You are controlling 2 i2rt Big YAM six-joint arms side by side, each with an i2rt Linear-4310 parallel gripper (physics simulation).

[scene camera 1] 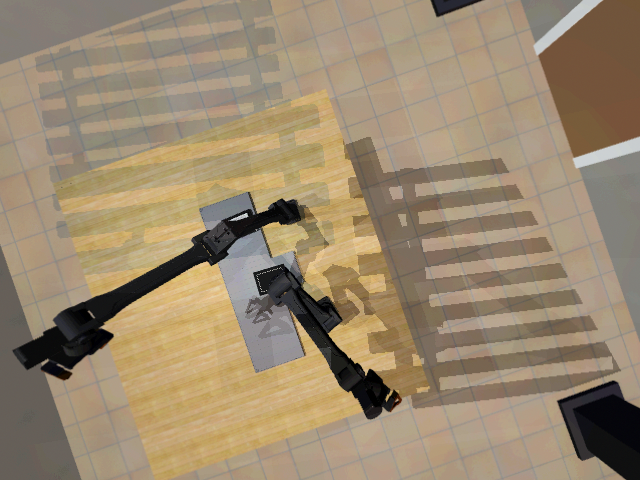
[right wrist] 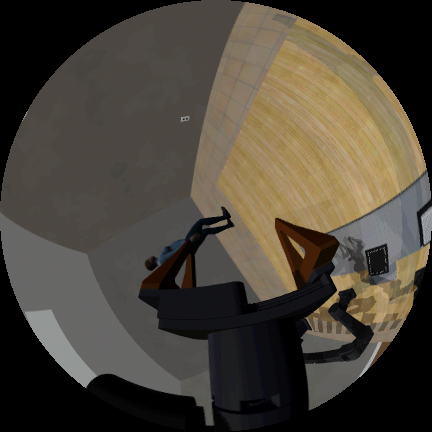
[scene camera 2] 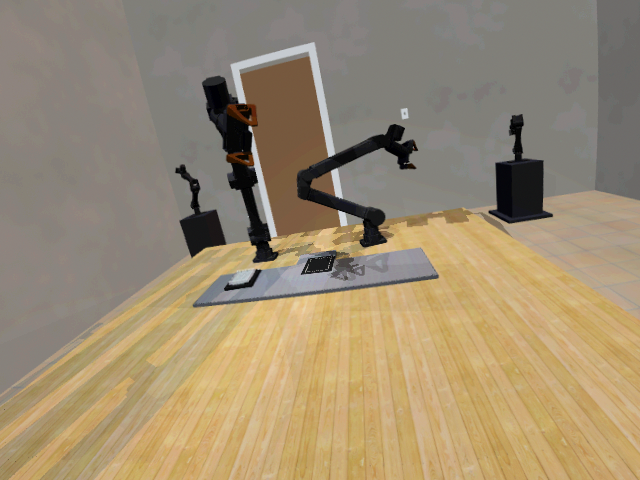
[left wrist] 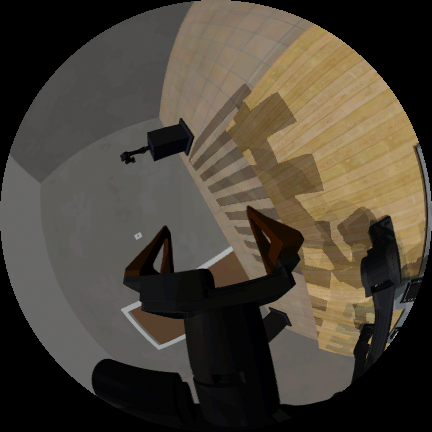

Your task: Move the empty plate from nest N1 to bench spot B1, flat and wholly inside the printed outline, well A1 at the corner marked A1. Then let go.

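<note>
The white plate sits in the black nest N1 at the picture-left end of the grey bench board in scene camera 2; my right arm partly hides it in scene camera 1. Spot B1 is a black pad with a dashed white outline and bears no plate. The well marks are too small to read. My left gripper is open and empty, high above the table. My right gripper is also open, empty and raised, away from the plate.
The grey board lies on the wooden table. Both arms stand behind it in scene camera 2. Black pedestals with small arms stand beyond the table. A person shows in the right wrist view.
</note>
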